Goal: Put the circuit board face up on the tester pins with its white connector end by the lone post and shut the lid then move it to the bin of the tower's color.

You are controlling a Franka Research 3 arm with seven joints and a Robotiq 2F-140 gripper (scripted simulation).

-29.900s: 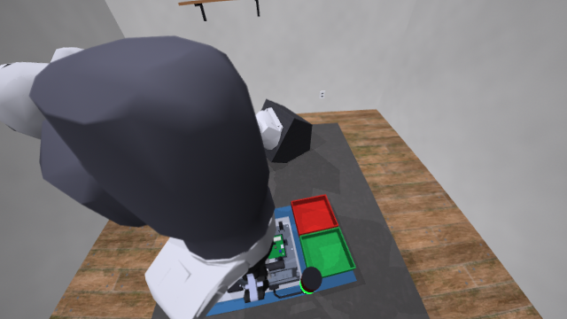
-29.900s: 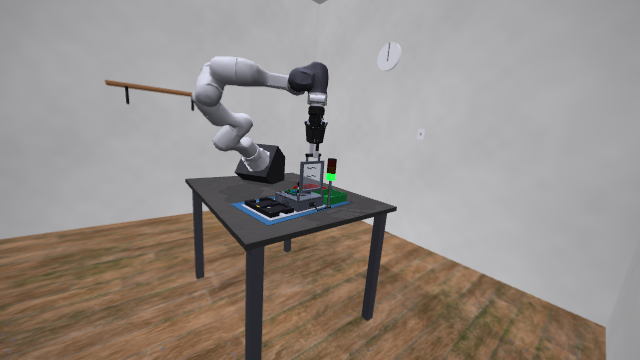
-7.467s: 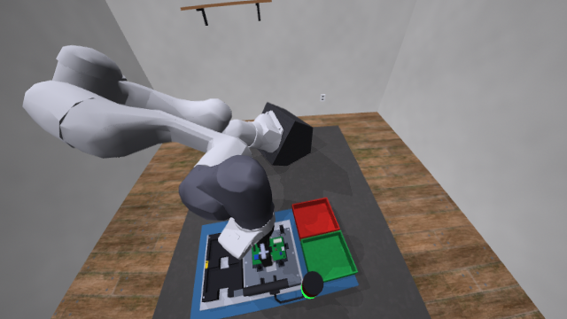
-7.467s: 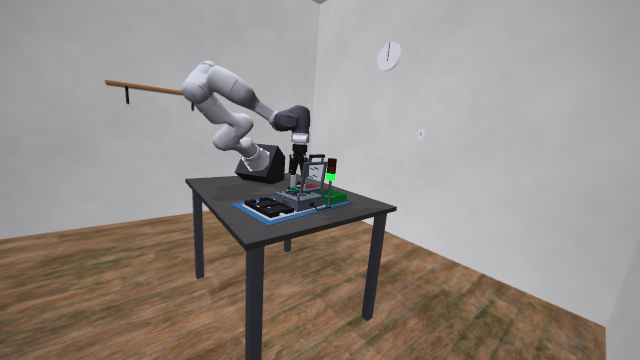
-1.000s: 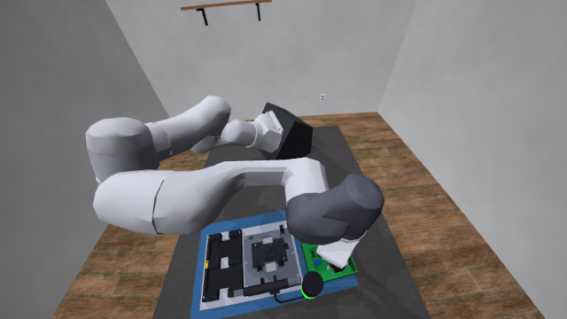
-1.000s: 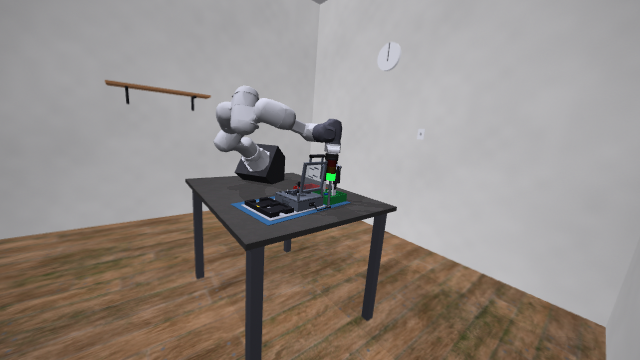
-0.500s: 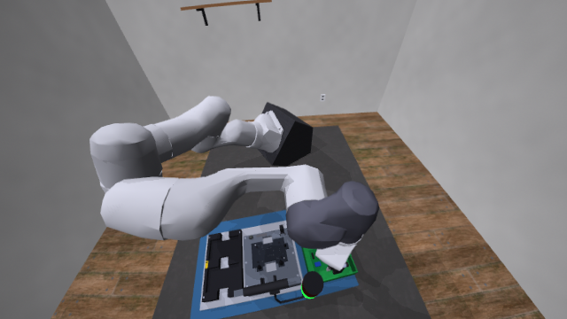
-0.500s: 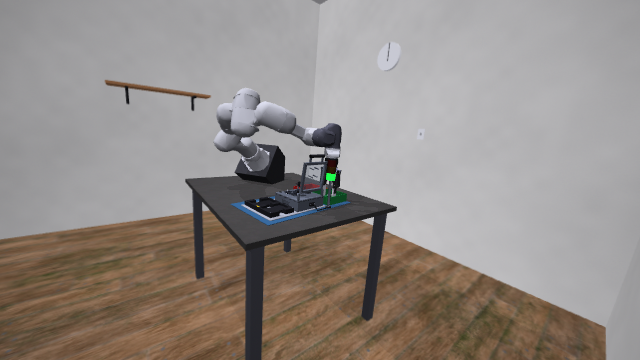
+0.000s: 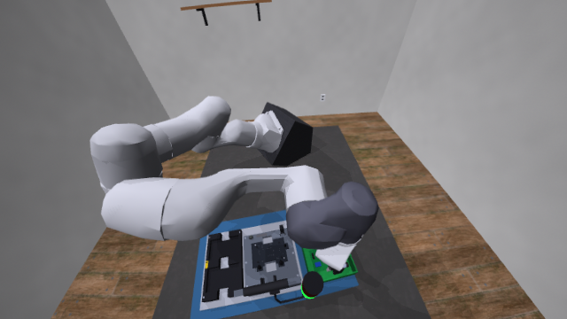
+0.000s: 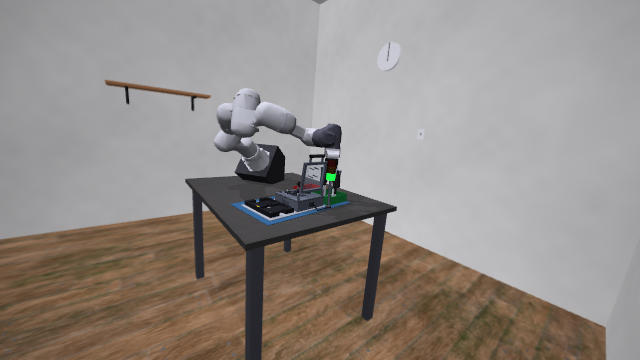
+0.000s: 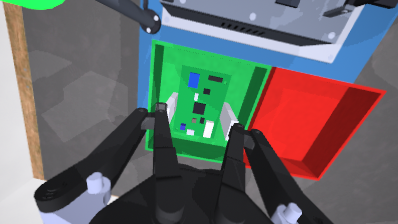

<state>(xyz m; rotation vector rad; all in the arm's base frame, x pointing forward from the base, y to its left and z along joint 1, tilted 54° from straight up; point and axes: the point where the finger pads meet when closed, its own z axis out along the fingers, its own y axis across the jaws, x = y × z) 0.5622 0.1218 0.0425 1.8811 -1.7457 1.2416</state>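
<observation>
The green bin lies 30 mm below my hand. Also, from my hand: latch hook 120 mm behind, 130 mm to the right, 40 mm above; green circuit board 20 mm below; red bin 150 mm behind, 20 mm to the left, 30 mm below.
</observation>
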